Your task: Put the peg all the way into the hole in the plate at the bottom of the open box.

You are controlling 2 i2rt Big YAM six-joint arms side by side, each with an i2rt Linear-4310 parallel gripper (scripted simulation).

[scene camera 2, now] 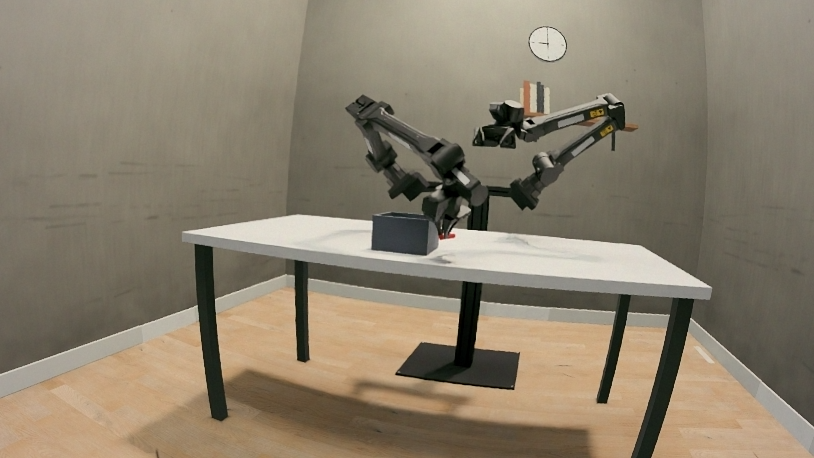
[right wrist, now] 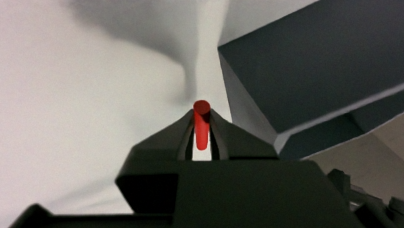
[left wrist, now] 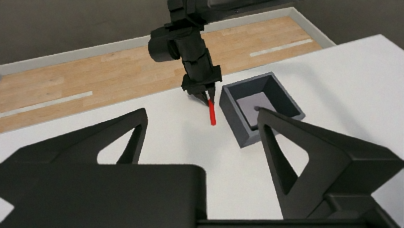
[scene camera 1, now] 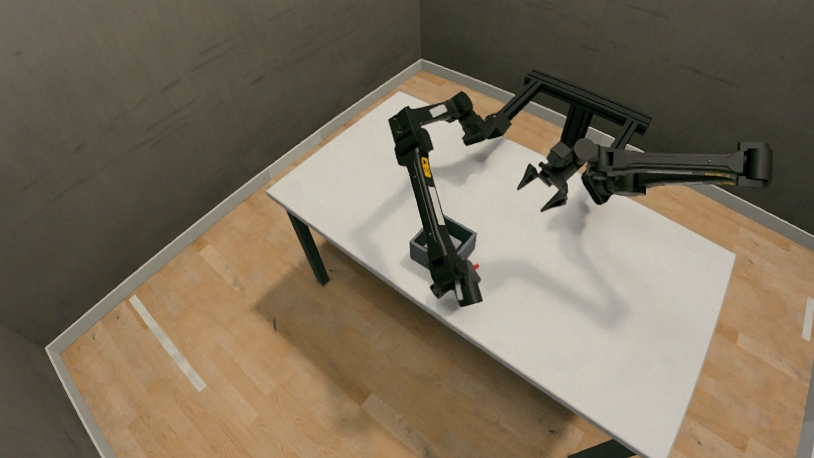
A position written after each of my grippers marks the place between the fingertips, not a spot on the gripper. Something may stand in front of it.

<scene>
In view: my left gripper [scene camera 1: 528, 200], my right gripper [right wrist: 201, 114], a grey box [scene camera 2: 395, 232] and a light plate [left wrist: 249, 106].
The grey box also shows in the right wrist view [right wrist: 300, 71], in the left wrist view [left wrist: 281, 100] and in scene camera 1 [scene camera 1: 468, 237]. My left gripper also shows in scene camera 2 [scene camera 2: 486, 144] and in the left wrist view [left wrist: 202, 113]. My right gripper also shows in the left wrist view [left wrist: 211, 104]. Scene camera 2 misses the light plate, which is hidden by the grey box.
</scene>
